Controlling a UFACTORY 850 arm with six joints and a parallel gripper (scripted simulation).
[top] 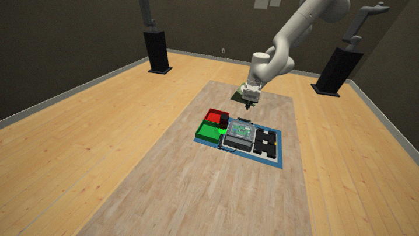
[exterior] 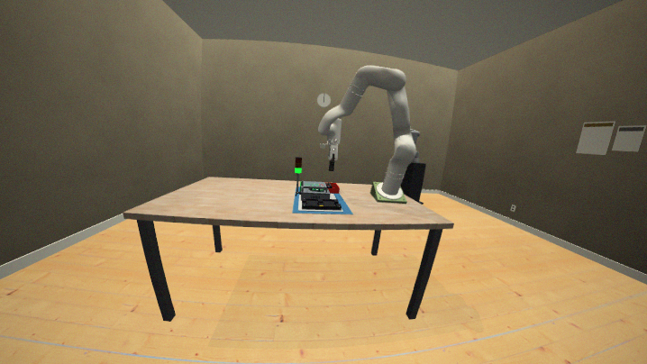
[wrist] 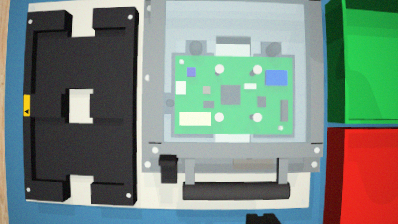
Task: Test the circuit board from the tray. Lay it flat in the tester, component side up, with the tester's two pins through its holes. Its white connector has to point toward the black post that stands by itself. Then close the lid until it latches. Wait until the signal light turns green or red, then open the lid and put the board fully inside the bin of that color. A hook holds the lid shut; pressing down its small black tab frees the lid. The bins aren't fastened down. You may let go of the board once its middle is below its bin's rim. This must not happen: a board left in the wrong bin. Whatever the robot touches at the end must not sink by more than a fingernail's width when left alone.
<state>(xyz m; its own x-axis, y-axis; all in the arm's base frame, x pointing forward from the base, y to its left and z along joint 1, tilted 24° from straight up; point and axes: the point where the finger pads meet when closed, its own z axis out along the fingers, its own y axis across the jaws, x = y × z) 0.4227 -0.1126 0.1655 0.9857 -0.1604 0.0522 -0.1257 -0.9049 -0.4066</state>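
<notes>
The small black part is 120 mm below my hand, 50 mm to the left of it and 30 mm ahead of it. From my hand the other things lie so: tester lid 120 mm below, 90 mm ahead, 10 mm to the right; then green circuit board 140 mm below, 80 mm ahead, 10 mm to the right; then red bin 200 mm to the right, 190 mm below, 50 mm behind.
</notes>
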